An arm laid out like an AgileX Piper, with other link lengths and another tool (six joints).
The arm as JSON. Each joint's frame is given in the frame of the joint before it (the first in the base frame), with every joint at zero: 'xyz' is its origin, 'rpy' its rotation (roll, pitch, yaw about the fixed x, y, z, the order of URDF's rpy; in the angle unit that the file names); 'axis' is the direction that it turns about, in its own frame. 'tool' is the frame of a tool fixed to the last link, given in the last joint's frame.
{
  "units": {
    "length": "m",
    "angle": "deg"
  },
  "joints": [
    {
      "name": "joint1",
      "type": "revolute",
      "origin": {
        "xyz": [
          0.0,
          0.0,
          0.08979
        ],
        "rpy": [
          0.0,
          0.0,
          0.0
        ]
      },
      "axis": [
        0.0,
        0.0,
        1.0
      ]
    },
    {
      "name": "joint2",
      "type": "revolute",
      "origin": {
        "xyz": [
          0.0,
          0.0,
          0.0
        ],
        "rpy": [
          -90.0,
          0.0,
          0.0
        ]
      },
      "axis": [
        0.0,
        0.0,
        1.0
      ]
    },
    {
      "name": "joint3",
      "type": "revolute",
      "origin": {
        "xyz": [
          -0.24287,
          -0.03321,
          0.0
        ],
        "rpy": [
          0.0,
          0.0,
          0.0
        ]
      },
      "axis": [
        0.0,
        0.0,
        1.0
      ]
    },
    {
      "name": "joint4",
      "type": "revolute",
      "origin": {
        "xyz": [
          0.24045,
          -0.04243,
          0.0
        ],
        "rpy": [
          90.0,
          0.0,
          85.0
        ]
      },
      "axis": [
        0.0,
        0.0,
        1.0
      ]
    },
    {
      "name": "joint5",
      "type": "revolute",
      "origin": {
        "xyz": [
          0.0,
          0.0,
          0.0
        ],
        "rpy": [
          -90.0,
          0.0,
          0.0
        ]
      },
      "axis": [
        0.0,
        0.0,
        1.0
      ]
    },
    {
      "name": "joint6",
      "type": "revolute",
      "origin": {
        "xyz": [
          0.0,
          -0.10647,
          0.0
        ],
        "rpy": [
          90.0,
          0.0,
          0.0
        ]
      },
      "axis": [
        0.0,
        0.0,
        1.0
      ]
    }
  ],
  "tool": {
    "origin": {
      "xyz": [
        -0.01,
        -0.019,
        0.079
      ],
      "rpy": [
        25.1,
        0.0,
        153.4
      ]
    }
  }
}
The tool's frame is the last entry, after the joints.
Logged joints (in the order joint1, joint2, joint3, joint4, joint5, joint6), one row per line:
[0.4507 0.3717 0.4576 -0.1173 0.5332 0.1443]
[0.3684 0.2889 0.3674 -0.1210 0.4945 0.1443]
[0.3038 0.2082 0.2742 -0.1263 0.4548 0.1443]
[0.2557 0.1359 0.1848 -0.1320 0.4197 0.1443]
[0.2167 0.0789 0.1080 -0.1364 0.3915 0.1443]
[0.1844 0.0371 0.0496 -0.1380 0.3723 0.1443]
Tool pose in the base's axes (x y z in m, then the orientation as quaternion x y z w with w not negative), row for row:
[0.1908 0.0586 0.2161 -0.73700 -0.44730 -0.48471 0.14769]
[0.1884 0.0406 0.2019 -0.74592 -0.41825 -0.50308 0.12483]
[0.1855 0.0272 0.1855 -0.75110 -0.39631 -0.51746 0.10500]
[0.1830 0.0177 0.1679 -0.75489 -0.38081 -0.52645 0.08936]
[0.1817 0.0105 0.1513 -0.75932 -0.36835 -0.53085 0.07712]
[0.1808 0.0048 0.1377 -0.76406 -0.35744 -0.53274 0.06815]
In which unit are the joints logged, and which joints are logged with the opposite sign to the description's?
The joints are logged in radians. Opposite sign: joint3.
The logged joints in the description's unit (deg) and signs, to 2 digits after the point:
[25.82 21.30 -26.22 -6.72 30.55 8.27]
[21.11 16.55 -21.05 -6.93 28.33 8.27]
[17.41 11.93 -15.71 -7.24 26.06 8.27]
[14.65 7.79 -10.59 -7.56 24.05 8.27]
[12.42 4.52 -6.19 -7.82 22.43 8.27]
[10.57 2.13 -2.84 -7.91 21.33 8.27]

